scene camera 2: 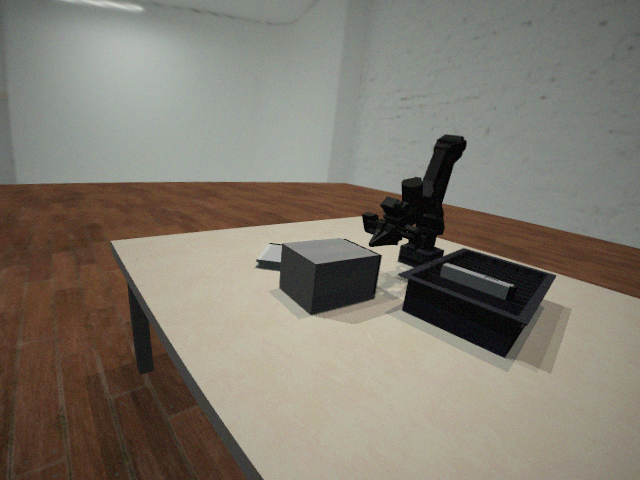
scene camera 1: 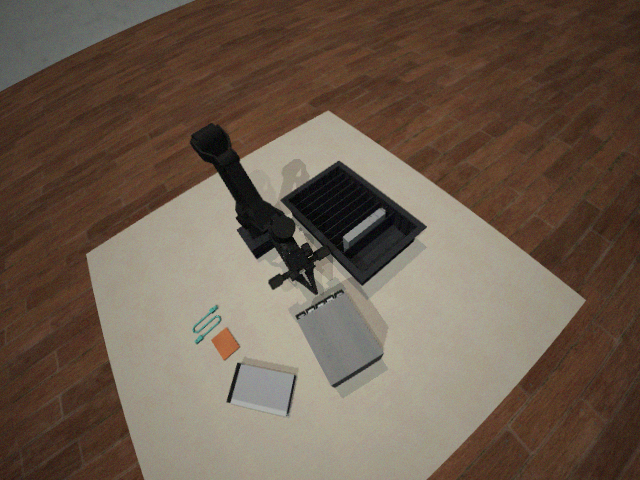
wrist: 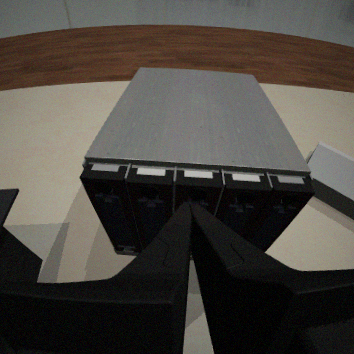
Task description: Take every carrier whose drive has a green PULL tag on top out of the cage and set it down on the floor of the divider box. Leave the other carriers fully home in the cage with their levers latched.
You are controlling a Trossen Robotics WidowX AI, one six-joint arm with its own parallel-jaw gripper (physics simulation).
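Frame: origin at the arm's base, x down, y ahead, z right, level; centimetres.
Where they show: gripper, fingertip midpoint: [scene camera 2: 369, 245] [scene camera 1: 316, 294] [wrist: 188, 211]; arm's base at its link origin: [scene camera 2: 425, 247].
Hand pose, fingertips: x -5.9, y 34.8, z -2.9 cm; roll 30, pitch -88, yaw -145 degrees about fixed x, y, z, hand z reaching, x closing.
Each offset is from my fingertips to the top centre of the thing. "*": to the spot under its first point. Level surfaces: height alone.
The grey cage @(dx +0.0, dy +11.7, dz +1.7 cm) [scene camera 1: 341, 338] [scene camera 2: 330, 253] [wrist: 195, 117] stands on the table, its slotted front toward the arm. Several black carrier fronts fill its bays side by side in the wrist view, such as the leftmost carrier @(dx +0.3, dy +11.0, dz -4.2 cm) [wrist: 111, 205], each with a pale strip at its top edge. No green PULL tag shows; the carriers' tops are hidden under the cage roof. My gripper [scene camera 1: 316, 293] [scene camera 2: 372, 243] [wrist: 188, 211] is shut and empty, in front of the cage, its tips before the middle carrier in the wrist view. The black divider box @(dx +2.7, dy -18.0, dz -24.7 cm) [scene camera 1: 388, 273] [scene camera 2: 454, 322] holds a light grey block @(dx +0.7, dy -10.1, dz -25.3 cm) [scene camera 1: 364, 228] [scene camera 2: 476, 281] beside its open section.
A silver, black-edged flat unit @(dx +9.2, dy +9.6, dz +26.7 cm) [scene camera 1: 262, 388] [scene camera 2: 269, 255] [wrist: 335, 170] lies beside the cage. An orange square @(* dx +11.4, dy -7.9, dz +30.4 cm) [scene camera 1: 225, 343] and a teal cable @(dx +11.0, dy -17.2, dz +33.2 cm) [scene camera 1: 206, 322] lie on the table @(dx +11.9 cm) [scene camera 1: 465, 310]. The divider box's rim stands close to the arm's side.
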